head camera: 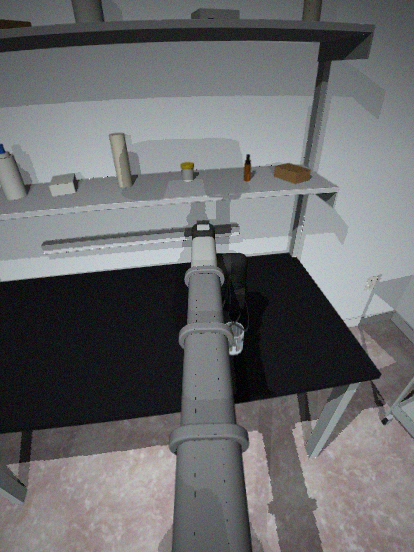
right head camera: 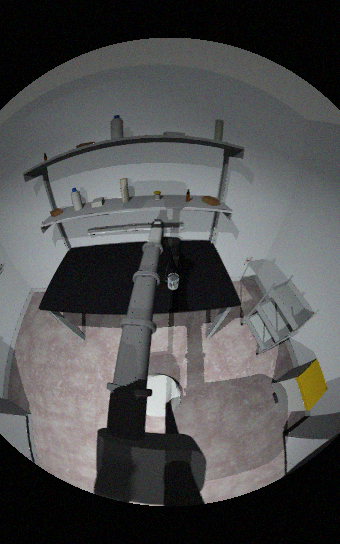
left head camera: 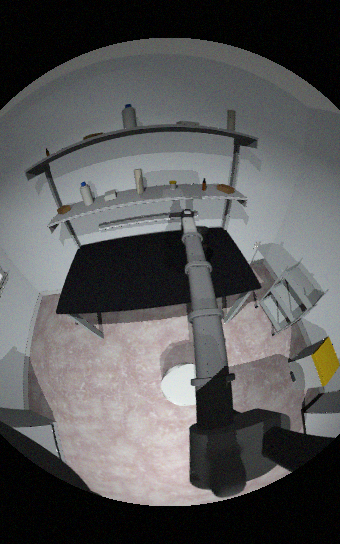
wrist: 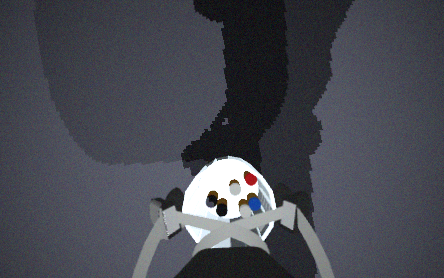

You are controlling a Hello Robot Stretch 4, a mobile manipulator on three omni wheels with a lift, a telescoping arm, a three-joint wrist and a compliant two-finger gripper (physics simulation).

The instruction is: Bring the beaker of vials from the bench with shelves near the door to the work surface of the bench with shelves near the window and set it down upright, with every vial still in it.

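Note:
The clear beaker [head camera: 236, 344] [right head camera: 173, 284] [wrist: 200, 227] is over the black top [head camera: 100, 340] [left head camera: 125, 275] [right head camera: 95, 275] of a bench with shelves, right of my arm, and looks upright. Inside it are several vials, among them ones with a red cap [wrist: 251, 179], a blue cap [wrist: 254, 203], a black cap [wrist: 222, 209] and a pale cap [wrist: 235, 188]. My gripper [wrist: 229, 201] is shut on the beaker, one fingertip on each side. The shadow of beaker and gripper reaches the beaker's far rim; whether its base touches the bench is hidden. My arm hides the beaker in the left head view.
The lower shelf [head camera: 155, 187] holds a bottle [head camera: 11, 177], a cylinder [head camera: 121, 160], a yellow-lidded jar [head camera: 187, 172] and an amber bottle [head camera: 247, 170]. A wheeled cart [right head camera: 280, 342] stands right of the bench, and a yellow panel [right head camera: 311, 385] is nearer on the right.

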